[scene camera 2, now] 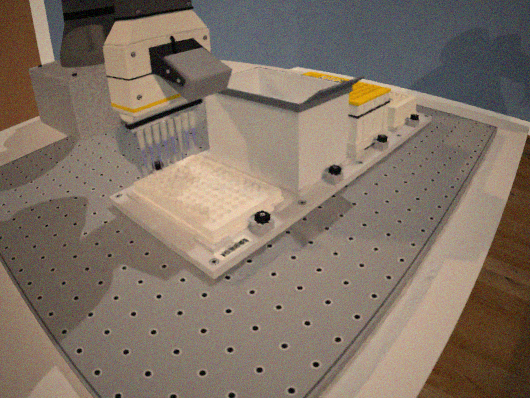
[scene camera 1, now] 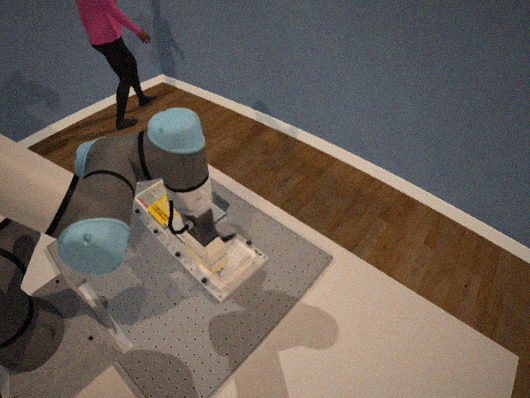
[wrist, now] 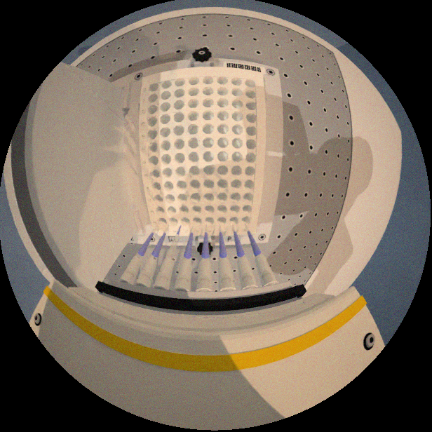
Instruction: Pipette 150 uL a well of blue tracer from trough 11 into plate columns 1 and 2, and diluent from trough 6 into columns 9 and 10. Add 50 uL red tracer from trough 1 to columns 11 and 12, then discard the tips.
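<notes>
My eight-channel head [scene camera 1: 215, 252] [scene camera 2: 167, 142] [wrist: 199, 244] carries a row of tips with blue-violet liquid in their lower ends; the third from the left in the wrist view shows a much smaller coloured part. The tips are upright and low at the near edge of the white well plate [scene camera 2: 207, 192] [wrist: 201, 148] in the wrist view. Whether their ends are inside wells cannot be told. No strong colour shows in the visible wells. The trough block [scene camera 1: 153, 189] [scene camera 2: 402, 111] is at the deck's far end, with a red strip at one side in scene camera 1; its other contents are unclear.
A tall white bin [scene camera 2: 255, 145] [wrist: 75, 150] with a dark rim stands close beside the plate and head. A yellow tip rack [scene camera 1: 162, 212] [scene camera 2: 370, 93] stands beyond it. Black knobs [scene camera 2: 262, 217] [wrist: 202, 54] line the carrier's edges. A person [scene camera 1: 117, 50] is by the wall.
</notes>
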